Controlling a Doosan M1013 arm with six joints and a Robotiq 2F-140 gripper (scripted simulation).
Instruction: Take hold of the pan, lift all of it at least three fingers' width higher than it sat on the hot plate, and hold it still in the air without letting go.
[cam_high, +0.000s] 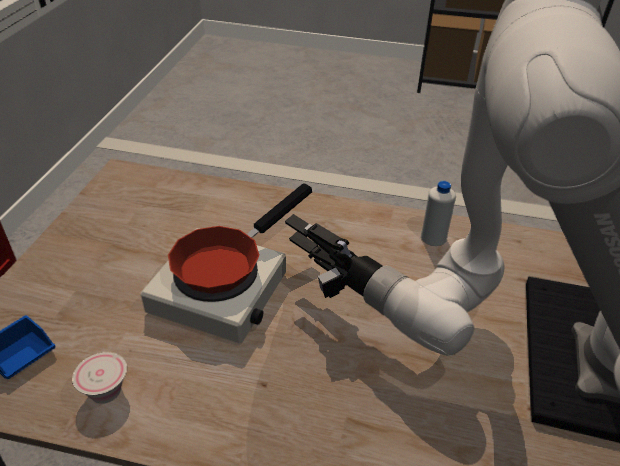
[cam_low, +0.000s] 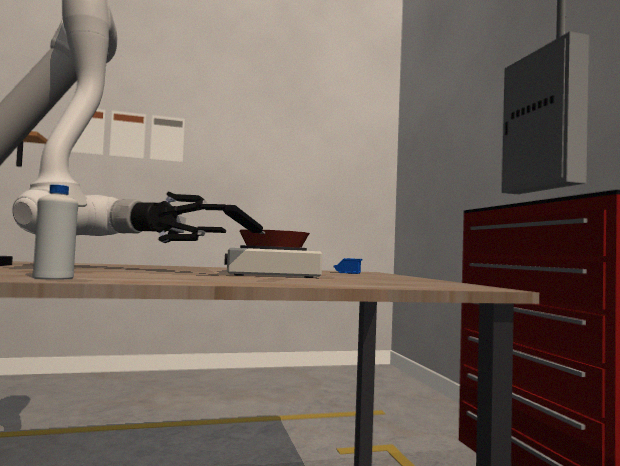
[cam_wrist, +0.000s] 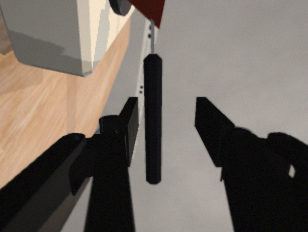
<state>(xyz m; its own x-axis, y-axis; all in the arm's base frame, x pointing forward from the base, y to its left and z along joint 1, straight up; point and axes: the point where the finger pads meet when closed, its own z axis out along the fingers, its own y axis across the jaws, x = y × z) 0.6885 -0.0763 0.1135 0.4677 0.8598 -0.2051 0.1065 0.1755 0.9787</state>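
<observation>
My hand is 14 cm short of the red pan, 5 cm to the right of it and 3 cm above it. Round my hand: white bottle: 28 cm behind, 24 cm to the right, 6 cm below; hot plate: 15 cm ahead, 10 cm to the left, 10 cm below; white cup: 40 cm to the left, 27 cm ahead, 11 cm below.
</observation>
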